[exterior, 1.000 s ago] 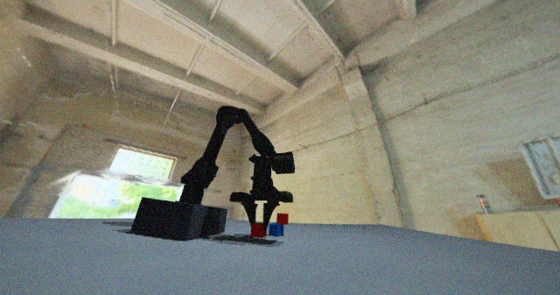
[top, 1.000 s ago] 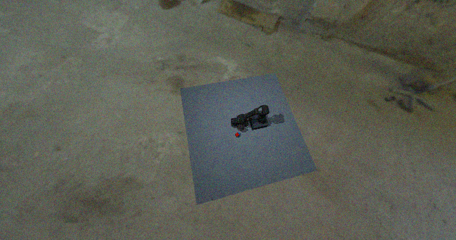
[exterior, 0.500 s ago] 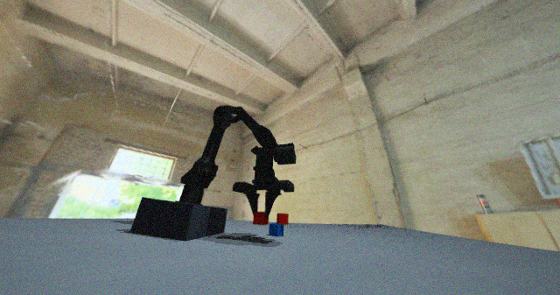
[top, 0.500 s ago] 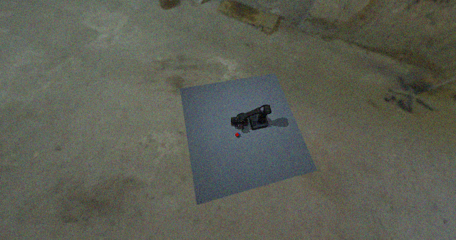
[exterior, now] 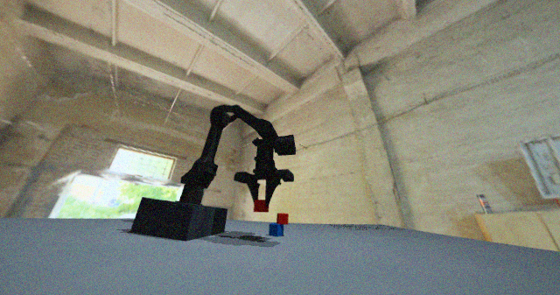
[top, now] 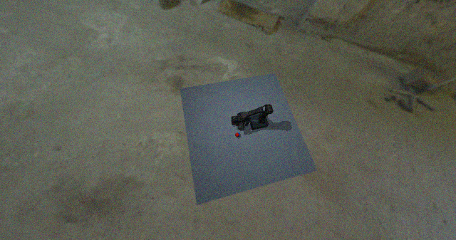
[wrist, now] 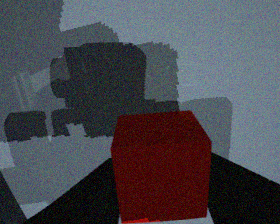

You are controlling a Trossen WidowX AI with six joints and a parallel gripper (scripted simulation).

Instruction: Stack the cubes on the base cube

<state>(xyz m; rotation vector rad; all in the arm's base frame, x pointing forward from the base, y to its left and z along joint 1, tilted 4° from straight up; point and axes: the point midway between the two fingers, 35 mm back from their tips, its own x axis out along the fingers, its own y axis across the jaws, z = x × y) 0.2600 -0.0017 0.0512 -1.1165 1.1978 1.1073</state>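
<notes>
Now: the blue cube 10 cm to the left of my gripper tip, 7 cm below it and 2 cm ahead of it.
</notes>
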